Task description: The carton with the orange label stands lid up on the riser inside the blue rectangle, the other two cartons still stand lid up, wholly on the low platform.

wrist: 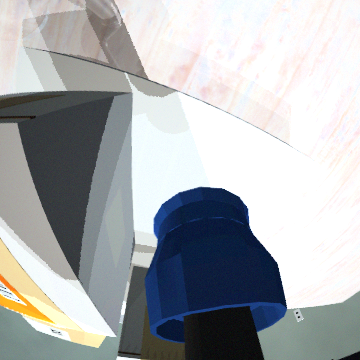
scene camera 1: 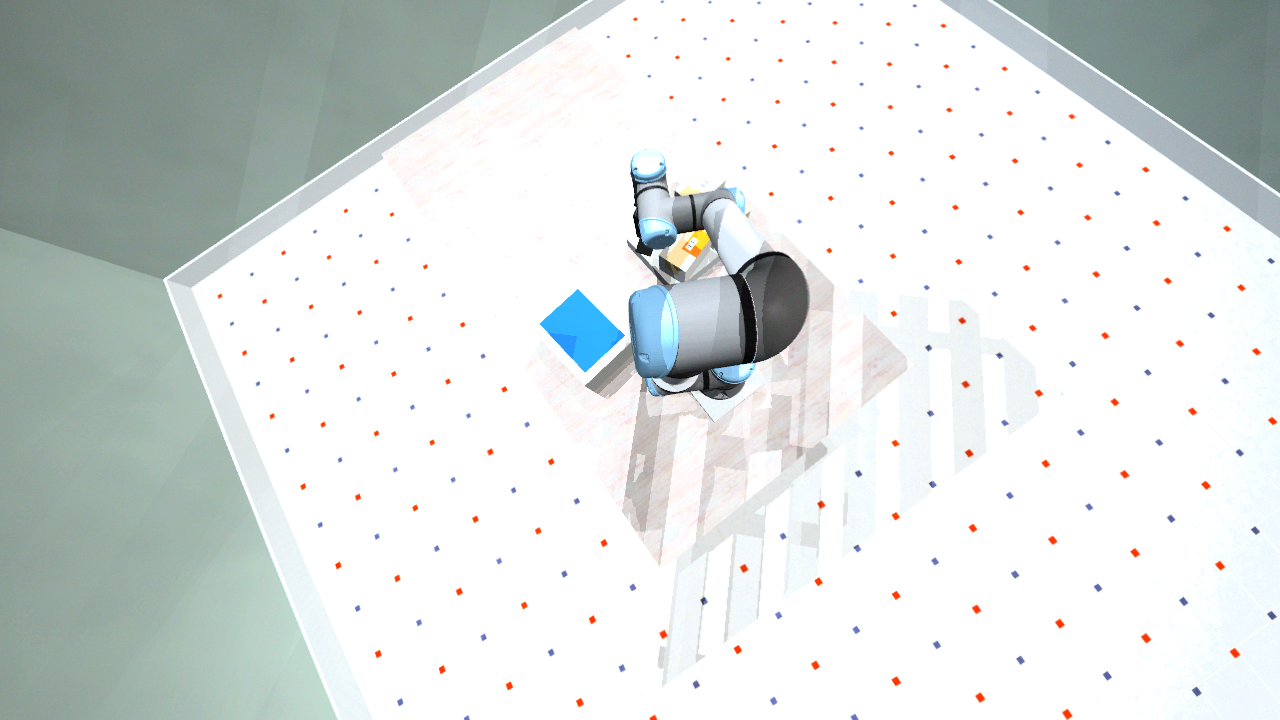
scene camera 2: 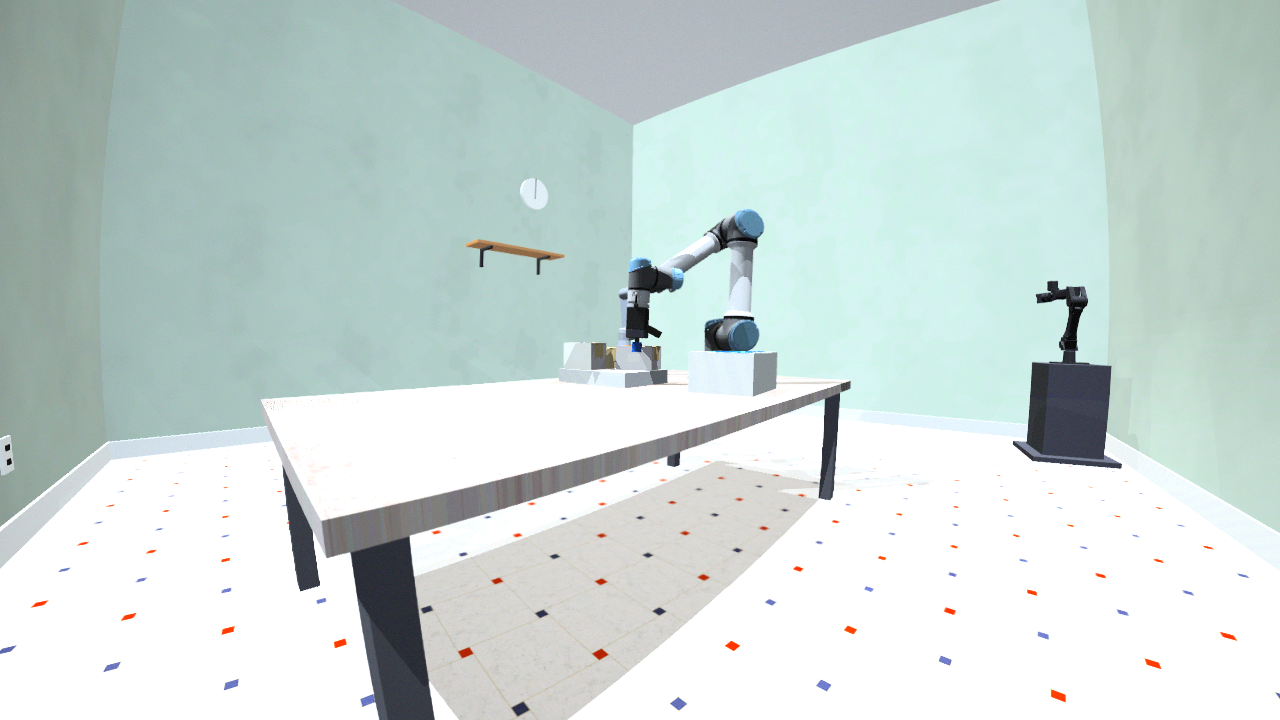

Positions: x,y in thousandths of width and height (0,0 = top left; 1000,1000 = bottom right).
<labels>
A riser with the blue rectangle (scene camera 1: 463,474): 96 cm from the lens. A carton with the orange label (scene camera 1: 532,362): 102 cm from the lens. A low white platform (scene camera 1: 510,366): 111 cm from the lens. The marked spots on the low white platform and the riser with the blue rectangle are 32 cm apart.
</labels>
